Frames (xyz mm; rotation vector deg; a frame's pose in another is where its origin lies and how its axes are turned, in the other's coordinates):
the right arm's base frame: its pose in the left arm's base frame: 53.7 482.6 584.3 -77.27 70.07 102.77
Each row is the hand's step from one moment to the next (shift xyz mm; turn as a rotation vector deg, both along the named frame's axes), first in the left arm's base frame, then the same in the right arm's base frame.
Working: the left arm's base frame: its pose in the right arm's base frame: 604.7 56.0 -456.4 77.27 -70.07 -102.77

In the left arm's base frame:
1: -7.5 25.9 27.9 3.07 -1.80 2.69
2: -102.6 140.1 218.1 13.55 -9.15 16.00
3: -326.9 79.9 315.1 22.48 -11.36 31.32
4: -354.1 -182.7 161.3 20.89 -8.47 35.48
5: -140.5 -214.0 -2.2 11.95 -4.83 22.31
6: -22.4 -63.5 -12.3 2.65 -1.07 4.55
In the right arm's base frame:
1: -25.8 4.7 28.6 -3.39 -1.00 -2.72
2: -183.2 100.0 184.9 -18.78 -2.57 -12.80
3: -197.8 347.2 229.9 -35.96 -4.29 -17.44
4: -24.2 429.1 -7.8 -39.58 -2.78 -13.87
5: 63.4 207.3 -136.1 -24.55 -0.95 -7.78
6: 23.6 41.3 -49.2 -5.07 -0.34 -1.75

